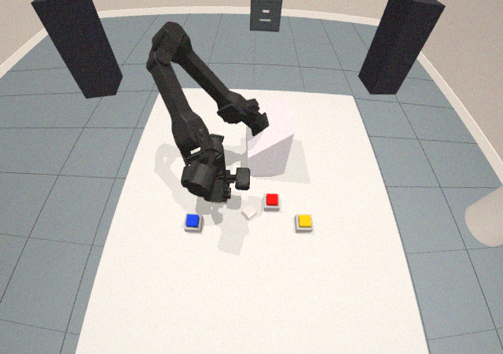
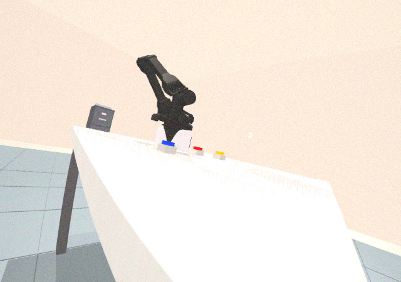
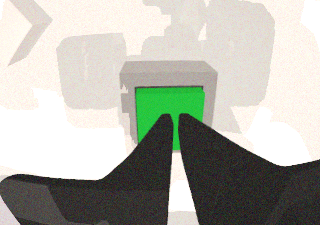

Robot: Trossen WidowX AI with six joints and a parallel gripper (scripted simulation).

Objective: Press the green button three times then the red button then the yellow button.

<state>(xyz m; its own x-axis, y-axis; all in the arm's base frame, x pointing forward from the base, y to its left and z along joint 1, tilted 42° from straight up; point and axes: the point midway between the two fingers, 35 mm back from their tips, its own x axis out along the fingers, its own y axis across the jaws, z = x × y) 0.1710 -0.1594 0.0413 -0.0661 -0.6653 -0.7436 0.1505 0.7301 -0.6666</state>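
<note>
Right now the green button is 1 cm below my gripper tip. Also, from my gripper tip: blue button 8 cm to the right, 8 cm ahead; then red button 16 cm to the left, 4 cm ahead; then small white block 9 cm to the left, 6 cm ahead, 2 cm below.
</note>
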